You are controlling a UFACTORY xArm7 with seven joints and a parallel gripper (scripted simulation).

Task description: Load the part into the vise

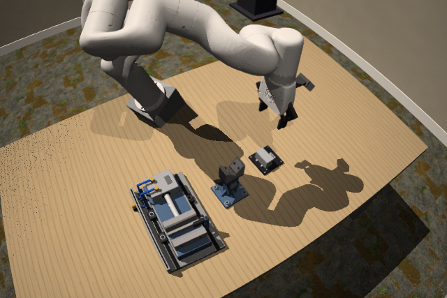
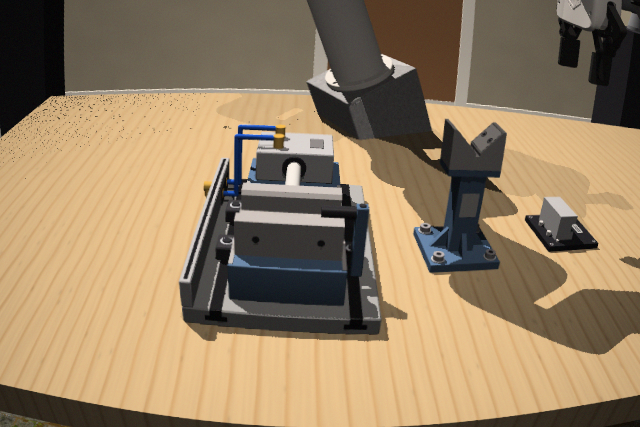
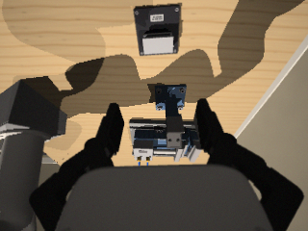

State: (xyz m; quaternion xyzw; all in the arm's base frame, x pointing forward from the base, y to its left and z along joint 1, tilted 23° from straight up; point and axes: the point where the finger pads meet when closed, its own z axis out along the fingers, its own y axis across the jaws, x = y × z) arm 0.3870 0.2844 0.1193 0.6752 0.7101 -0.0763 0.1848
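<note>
Now: the part 22 cm below my hand and 1 cm to the left of it. The rest, counted from my hand: blue base: 24 cm below, 16 cm to the right, 4 cm ahead; blue stand: 19 cm below, 16 cm to the right, 4 cm ahead; black infeed plate: 24 cm below, 2 cm to the left.
</note>
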